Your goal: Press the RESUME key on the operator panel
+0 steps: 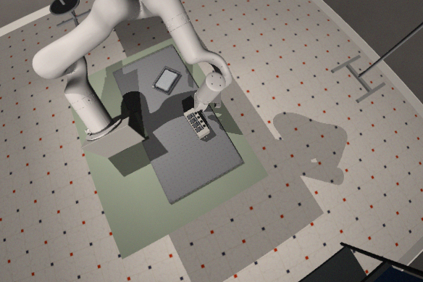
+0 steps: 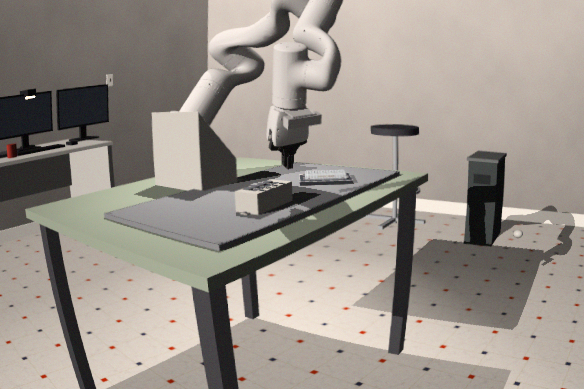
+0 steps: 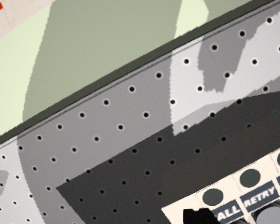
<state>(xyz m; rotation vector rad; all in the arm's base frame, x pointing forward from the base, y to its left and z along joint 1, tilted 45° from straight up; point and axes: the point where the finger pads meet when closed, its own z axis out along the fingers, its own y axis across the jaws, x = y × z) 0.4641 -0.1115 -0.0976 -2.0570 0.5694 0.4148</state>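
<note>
My hand is 8 cm above the operator panel, 6 cm past it and 5 cm to the left of it. The rest, counted from my hand: flat tray (31 cm to the left, 10 cm below, 3 cm behind).
</note>
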